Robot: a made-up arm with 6 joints. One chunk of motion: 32 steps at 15 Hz.
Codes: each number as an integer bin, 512 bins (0 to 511) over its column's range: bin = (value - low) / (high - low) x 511, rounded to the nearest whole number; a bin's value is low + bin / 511 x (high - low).
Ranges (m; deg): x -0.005..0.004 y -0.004..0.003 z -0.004..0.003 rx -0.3..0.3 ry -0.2..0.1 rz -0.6..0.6
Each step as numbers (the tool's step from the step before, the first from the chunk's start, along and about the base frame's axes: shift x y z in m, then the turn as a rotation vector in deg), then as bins.
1 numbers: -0.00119 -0.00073 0.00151 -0.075 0.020 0.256
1 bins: 216 239 402 192 375 365
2 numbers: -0.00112 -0.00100 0.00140 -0.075 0.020 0.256
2 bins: 220 219 394 192 375 365
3 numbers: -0.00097 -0.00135 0.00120 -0.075 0.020 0.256
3 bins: 229 193 380 192 375 365
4 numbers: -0.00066 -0.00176 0.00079 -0.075 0.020 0.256
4 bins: 246 164 350 192 375 365
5 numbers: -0.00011 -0.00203 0.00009 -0.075 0.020 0.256
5 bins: 278 144 299 192 375 365
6 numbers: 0.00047 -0.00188 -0.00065 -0.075 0.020 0.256
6 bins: 311 155 245 192 375 365
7 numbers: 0.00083 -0.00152 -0.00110 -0.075 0.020 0.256
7 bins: 331 181 212 192 375 365
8 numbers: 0.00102 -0.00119 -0.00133 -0.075 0.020 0.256
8 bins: 342 205 195 192 375 365
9 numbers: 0.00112 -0.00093 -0.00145 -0.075 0.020 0.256
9 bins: 347 224 186 192 375 365
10 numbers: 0.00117 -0.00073 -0.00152 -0.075 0.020 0.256
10 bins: 350 239 181 192 375 365
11 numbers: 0.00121 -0.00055 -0.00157 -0.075 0.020 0.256
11 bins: 353 252 177 192 375 365
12 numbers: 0.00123 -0.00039 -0.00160 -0.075 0.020 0.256
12 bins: 354 264 175 192 375 365
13 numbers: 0.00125 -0.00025 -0.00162 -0.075 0.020 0.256
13 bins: 355 274 174 192 375 365
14 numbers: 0.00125 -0.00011 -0.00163 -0.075 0.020 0.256
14 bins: 355 284 173 192 375 365
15 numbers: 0.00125 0.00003 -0.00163 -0.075 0.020 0.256
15 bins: 355 294 173 192 375 365
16 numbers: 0.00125 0.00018 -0.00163 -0.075 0.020 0.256
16 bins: 355 305 173 192 375 365
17 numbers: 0.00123 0.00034 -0.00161 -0.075 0.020 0.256
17 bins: 354 317 174 192 375 365
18 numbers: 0.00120 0.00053 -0.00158 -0.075 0.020 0.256
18 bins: 352 331 177 192 375 365
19 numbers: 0.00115 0.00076 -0.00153 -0.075 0.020 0.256
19 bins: 349 347 180 192 375 365
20 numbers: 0.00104 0.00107 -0.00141 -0.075 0.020 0.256
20 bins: 343 370 189 192 375 365
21 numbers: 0.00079 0.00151 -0.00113 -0.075 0.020 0.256
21 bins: 329 402 210 192 375 365
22 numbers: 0.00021 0.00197 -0.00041 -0.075 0.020 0.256
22 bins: 296 436 262 192 375 365
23 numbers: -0.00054 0.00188 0.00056 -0.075 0.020 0.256
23 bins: 253 429 333 192 375 365
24 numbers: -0.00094 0.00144 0.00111 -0.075 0.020 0.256
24 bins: 231 397 373 192 375 365
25 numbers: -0.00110 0.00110 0.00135 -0.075 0.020 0.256
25 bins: 221 372 391 192 375 365
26 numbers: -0.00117 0.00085 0.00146 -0.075 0.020 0.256
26 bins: 217 354 399 192 375 365
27 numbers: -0.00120 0.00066 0.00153 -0.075 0.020 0.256
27 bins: 216 340 404 192 375 365
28 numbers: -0.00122 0.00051 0.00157 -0.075 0.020 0.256
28 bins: 215 329 407 192 375 365
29 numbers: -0.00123 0.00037 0.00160 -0.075 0.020 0.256
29 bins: 214 319 409 192 375 365
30 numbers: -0.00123 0.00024 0.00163 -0.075 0.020 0.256
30 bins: 214 310 411 192 375 365
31 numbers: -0.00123 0.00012 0.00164 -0.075 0.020 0.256
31 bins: 214 301 412 192 375 365
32 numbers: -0.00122 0.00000 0.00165 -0.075 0.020 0.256
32 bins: 215 292 412 192 375 365
